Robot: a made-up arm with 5 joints. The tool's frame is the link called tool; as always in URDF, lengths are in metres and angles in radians. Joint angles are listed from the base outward. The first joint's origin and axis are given. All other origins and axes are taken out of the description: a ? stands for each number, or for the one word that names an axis. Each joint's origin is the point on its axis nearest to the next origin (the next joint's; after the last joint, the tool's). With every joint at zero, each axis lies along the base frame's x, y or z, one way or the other. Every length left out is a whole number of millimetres.
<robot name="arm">
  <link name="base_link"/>
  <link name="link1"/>
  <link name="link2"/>
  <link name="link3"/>
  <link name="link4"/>
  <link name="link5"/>
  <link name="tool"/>
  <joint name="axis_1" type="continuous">
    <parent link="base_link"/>
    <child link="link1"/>
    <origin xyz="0 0 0.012"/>
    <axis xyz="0 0 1"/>
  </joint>
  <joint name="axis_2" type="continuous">
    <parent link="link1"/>
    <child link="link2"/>
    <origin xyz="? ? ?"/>
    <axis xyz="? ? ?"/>
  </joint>
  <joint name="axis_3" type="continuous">
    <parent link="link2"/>
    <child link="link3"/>
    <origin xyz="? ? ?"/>
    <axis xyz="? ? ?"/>
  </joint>
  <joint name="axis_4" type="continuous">
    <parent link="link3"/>
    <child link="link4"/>
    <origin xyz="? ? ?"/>
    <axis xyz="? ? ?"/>
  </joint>
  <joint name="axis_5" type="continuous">
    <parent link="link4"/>
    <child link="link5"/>
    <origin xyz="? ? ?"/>
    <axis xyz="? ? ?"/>
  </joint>
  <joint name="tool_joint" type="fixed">
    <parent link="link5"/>
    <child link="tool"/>
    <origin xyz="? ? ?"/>
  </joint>
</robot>
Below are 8 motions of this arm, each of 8 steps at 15 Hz.
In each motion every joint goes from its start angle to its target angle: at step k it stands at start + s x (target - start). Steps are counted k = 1, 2, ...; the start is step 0. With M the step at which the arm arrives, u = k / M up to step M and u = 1 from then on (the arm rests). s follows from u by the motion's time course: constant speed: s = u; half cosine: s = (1 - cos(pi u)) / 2; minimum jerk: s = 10 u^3 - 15 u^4 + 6 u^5.
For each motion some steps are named. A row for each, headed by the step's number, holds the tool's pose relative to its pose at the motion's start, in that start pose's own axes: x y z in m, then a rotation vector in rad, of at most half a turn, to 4 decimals.
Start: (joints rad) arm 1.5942 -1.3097 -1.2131 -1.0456 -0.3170
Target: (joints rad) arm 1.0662 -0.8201 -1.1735 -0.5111 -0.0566
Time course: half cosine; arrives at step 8
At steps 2, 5, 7, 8:
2: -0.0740 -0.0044 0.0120 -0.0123 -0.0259 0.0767
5: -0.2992 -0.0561 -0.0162 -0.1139 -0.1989 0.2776
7: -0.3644 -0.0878 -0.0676 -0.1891 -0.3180 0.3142
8: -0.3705 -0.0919 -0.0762 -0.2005 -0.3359 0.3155

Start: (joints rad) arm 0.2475 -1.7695 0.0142 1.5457 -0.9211
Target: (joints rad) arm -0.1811 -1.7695 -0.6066 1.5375 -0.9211
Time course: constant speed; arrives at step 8
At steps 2, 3, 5, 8:
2: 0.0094 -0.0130 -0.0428 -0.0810 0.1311 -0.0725
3: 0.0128 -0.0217 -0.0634 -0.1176 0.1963 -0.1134
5: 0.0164 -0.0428 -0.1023 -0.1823 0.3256 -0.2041
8: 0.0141 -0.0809 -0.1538 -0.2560 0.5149 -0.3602

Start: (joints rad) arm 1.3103 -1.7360 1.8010 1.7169 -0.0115
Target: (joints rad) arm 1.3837 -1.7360 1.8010 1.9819 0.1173
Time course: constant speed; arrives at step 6
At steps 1, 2, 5, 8:
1: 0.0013 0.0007 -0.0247 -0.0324 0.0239 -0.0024
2: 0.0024 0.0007 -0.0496 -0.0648 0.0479 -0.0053
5: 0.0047 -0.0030 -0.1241 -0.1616 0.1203 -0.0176
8: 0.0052 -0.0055 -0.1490 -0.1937 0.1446 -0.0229

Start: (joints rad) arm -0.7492 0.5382 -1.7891 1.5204 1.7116
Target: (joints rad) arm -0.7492 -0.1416 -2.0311 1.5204 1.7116
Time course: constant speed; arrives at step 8
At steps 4, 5, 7, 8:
4: 0.0447 -0.0137 -0.0648 -0.3042 0.1362 -0.1377
5: 0.0553 -0.0214 -0.0804 -0.3778 0.1693 -0.1780
7: 0.0756 -0.0419 -0.1098 -0.5217 0.2337 -0.2657
8: 0.0850 -0.0545 -0.1234 -0.5920 0.2647 -0.3130

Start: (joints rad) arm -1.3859 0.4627 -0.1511 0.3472 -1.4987
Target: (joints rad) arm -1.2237 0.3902 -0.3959 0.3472 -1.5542
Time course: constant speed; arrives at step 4
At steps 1, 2, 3, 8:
1: 0.0115 -0.0152 -0.0030 -0.0267 -0.0188 -0.0228
2: 0.0226 -0.0313 -0.0060 -0.0526 -0.0359 -0.0459
3: 0.0333 -0.0483 -0.0089 -0.0779 -0.0512 -0.0691
8: 0.0435 -0.0661 -0.0119 -0.1025 -0.0648 -0.0924

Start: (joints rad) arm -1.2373 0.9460 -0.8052 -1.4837 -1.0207
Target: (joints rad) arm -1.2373 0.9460 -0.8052 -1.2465 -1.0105
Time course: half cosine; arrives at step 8
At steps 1, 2, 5, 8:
1: -0.0045 0.0007 -0.0028 -0.0047 0.0004 0.0077
2: -0.0172 0.0025 -0.0107 -0.0182 0.0015 0.0296
5: -0.0815 0.0057 -0.0506 -0.0862 0.0070 0.1395
8: -0.1180 0.0032 -0.0731 -0.1250 0.0102 0.2016

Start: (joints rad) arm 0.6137 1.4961 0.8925 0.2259 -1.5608
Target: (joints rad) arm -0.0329 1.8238 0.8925 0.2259 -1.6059
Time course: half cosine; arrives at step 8
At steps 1, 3, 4, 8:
1: 0.0026 -0.0051 -0.0093 0.0041 0.0231 -0.0113
3: 0.0139 -0.0397 -0.0710 0.0412 0.1857 -0.0920
4: 0.0160 -0.0616 -0.1092 0.0759 0.2982 -0.1501
8: 0.0091 -0.1078 -0.1855 0.1981 0.5779 -0.3071

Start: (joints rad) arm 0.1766 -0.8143 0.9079 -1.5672 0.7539
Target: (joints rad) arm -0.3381 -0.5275 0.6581 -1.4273 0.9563
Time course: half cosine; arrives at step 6
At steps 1, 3, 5, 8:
1: 0.0207 -0.0055 -0.0141 -0.0296 -0.0271 -0.0281
3: 0.1565 -0.0606 -0.0692 -0.2017 -0.2142 -0.2143
5: 0.2804 -0.1373 -0.0573 -0.3366 -0.4233 -0.4045
8: 0.2971 -0.1498 -0.0495 -0.3537 -0.4577 -0.4339

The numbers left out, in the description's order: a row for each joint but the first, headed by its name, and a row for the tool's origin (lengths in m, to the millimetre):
axis_2: xyz -0.043 0.037 0, axis -1 0 0
axis_3: xyz 0 0.159 0.362, axis 0 0 1
axis_4: xyz 0.131 0.038 0, axis -1 0 0
axis_5: xyz 0 0.581 0.015, axis 0 1 0
tool: xyz 0.055 0 0.04

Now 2 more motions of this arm.
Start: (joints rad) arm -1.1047 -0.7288 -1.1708 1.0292 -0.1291
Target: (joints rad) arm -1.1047 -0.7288 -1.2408 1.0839 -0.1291
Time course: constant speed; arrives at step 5
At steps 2, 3, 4, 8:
2: 0.0083 -0.0015 -0.0184 -0.0235 0.0241 -0.0112
3: 0.0121 -0.0024 -0.0277 -0.0353 0.0363 -0.0167
4: 0.0158 -0.0034 -0.0370 -0.0470 0.0486 -0.0219
8: 0.0192 -0.0045 -0.0463 -0.0587 0.0610 -0.0271

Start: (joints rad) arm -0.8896 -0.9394 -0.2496 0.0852 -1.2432
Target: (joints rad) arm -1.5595 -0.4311 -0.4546 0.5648 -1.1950
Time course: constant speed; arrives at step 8
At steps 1, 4, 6, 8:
1: -0.0508 0.0167 -0.0510 -0.1150 -0.0648 0.0706
4: -0.1593 0.0007 -0.2528 -0.5026 -0.2119 0.2510
6: -0.1917 -0.0706 -0.3989 -0.7897 -0.2660 0.3418
8: -0.1972 -0.1877 -0.5270 -1.0931 -0.2807 0.4061

